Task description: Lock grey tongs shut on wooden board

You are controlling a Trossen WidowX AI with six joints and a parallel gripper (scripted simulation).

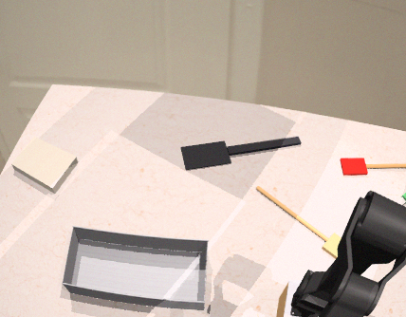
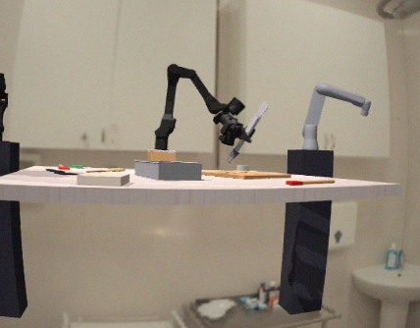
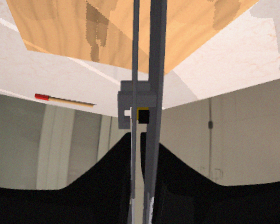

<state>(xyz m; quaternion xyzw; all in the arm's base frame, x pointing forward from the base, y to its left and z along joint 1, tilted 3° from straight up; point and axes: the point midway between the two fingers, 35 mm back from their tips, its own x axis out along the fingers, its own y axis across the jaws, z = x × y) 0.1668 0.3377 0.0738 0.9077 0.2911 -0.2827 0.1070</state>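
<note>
The wooden board lies 10 mm behind my gripper tip, 30 mm to the right of it and 140 mm below it. Also, from my gripper tip: black spatula 60 mm ahead, 790 mm to the right, 140 mm below; white object 500 mm behind, 120 mm to the left, 130 mm below; grey roasting tin 180 mm ahead, 370 mm to the right, 120 mm below.
</note>
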